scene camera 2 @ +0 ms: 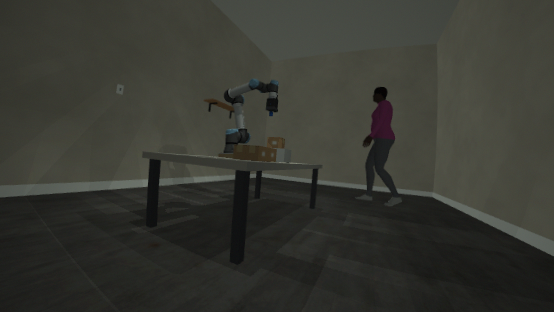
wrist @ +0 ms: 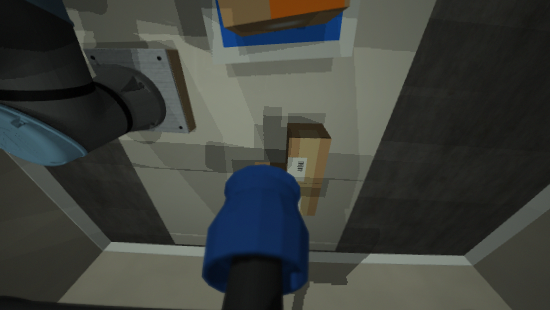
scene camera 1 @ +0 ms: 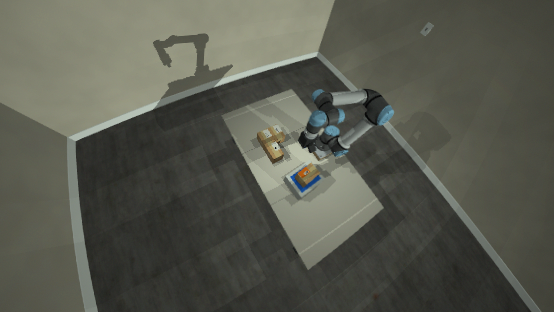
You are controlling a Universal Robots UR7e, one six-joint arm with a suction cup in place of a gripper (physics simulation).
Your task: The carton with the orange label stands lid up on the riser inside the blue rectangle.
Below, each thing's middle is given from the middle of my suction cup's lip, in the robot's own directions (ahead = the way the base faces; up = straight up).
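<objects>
Riser with blue rectangle [wrist: 336, 38]: my suction cup 15 cm to the right of it, 2 cm past it, 35 cm above it.
</objects>
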